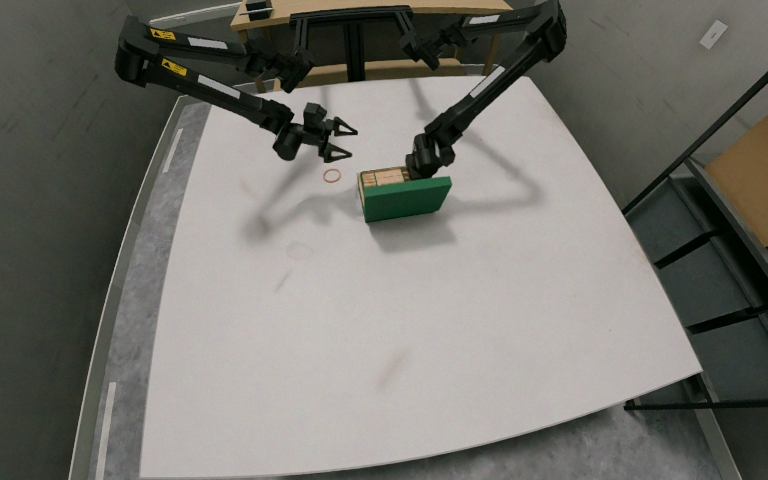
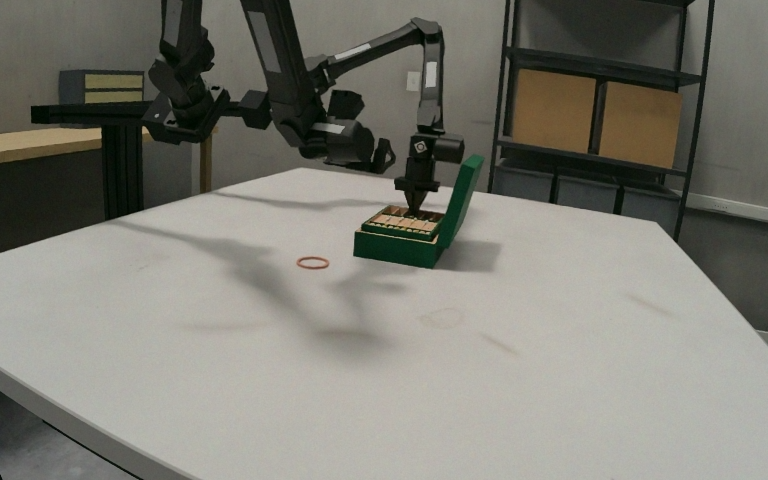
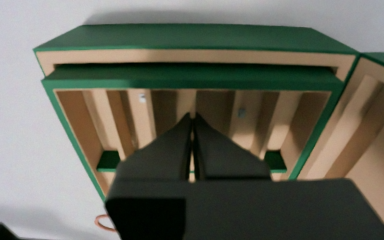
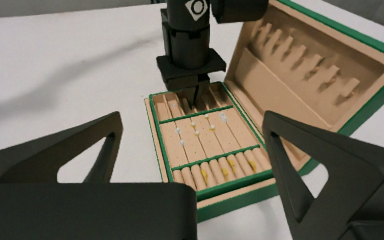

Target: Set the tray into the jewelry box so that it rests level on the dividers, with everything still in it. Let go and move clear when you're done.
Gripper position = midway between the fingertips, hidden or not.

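You'd find my left gripper (image 2: 413,220) there, and it also shows at (image 3: 192,119) and at (image 4: 191,107). My right gripper (image 1: 355,144) is visible too, and you'd see that same gripper (image 2: 375,156) and (image 4: 192,119) as well. As for things, there's a green jewelry box (image 1: 389,201), and you can see the box (image 2: 398,250) too.
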